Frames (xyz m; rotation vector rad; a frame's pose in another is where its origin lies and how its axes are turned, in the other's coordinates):
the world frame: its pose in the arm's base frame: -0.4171 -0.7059 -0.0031 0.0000 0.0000 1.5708
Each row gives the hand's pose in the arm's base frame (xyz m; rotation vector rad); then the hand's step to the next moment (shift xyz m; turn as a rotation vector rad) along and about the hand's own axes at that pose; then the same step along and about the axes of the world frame.
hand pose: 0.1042 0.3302 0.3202 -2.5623 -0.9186 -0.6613
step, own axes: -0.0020 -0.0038 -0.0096 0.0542 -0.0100 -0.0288
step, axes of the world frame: -0.0026 0.0069 0.0075 0.0215 -0.0215 0.0543
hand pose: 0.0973 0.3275 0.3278 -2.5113 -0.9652 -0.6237
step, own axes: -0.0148 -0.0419 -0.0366 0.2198 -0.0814 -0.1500
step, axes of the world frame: 0.0033 0.0488 0.0304 0.0993 -0.0497 0.2551
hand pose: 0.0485 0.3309 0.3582 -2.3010 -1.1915 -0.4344
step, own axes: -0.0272 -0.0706 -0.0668 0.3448 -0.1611 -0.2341
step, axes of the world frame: -0.0218 0.0767 0.0618 0.1727 -0.0505 0.4090
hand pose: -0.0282 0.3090 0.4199 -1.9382 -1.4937 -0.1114
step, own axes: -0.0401 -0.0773 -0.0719 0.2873 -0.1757 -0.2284
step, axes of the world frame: -0.0643 0.0584 0.0722 0.1301 -0.0163 0.3852
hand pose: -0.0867 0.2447 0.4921 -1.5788 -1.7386 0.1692
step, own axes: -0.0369 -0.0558 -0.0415 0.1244 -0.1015 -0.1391
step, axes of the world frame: -0.0615 0.0214 0.0442 0.0352 -0.0112 0.2092
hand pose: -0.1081 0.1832 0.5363 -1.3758 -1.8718 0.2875
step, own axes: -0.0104 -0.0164 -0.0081 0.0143 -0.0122 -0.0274
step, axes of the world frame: -0.0176 0.0048 0.0104 0.0009 -0.0089 0.0320
